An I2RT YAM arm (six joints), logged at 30 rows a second.
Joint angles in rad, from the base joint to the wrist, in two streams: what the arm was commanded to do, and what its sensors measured. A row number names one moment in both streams.
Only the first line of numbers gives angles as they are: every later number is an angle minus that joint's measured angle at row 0.
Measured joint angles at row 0:
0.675 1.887 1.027 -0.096 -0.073 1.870
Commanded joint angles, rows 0 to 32:
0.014 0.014 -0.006 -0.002 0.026 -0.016
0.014 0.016 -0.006 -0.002 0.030 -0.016
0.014 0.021 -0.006 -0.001 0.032 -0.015
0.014 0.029 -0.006 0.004 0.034 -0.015
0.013 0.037 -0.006 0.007 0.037 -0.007
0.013 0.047 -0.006 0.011 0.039 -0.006
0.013 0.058 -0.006 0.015 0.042 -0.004
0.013 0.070 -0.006 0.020 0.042 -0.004
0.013 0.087 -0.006 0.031 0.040 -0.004
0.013 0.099 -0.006 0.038 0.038 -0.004
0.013 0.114 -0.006 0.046 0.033 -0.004
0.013 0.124 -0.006 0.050 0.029 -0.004
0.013 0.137 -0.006 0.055 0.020 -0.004
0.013 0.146 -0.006 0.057 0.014 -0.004
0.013 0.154 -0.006 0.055 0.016 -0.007
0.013 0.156 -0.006 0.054 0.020 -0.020
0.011 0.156 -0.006 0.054 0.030 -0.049
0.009 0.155 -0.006 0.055 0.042 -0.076
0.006 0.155 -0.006 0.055 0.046 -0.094
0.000 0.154 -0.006 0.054 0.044 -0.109
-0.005 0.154 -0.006 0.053 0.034 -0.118
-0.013 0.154 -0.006 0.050 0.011 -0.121
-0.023 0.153 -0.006 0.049 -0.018 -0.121
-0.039 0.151 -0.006 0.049 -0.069 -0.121
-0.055 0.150 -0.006 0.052 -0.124 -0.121
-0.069 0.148 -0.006 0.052 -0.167 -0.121
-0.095 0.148 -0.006 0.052 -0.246 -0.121
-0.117 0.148 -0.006 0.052 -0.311 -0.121
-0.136 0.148 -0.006 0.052 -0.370 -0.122
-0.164 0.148 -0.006 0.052 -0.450 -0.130
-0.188 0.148 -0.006 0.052 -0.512 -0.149
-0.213 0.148 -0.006 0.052 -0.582 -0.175
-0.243 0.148 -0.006 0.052 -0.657 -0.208
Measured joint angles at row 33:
-0.166 0.103 0.026 0.081 -0.394 -0.126
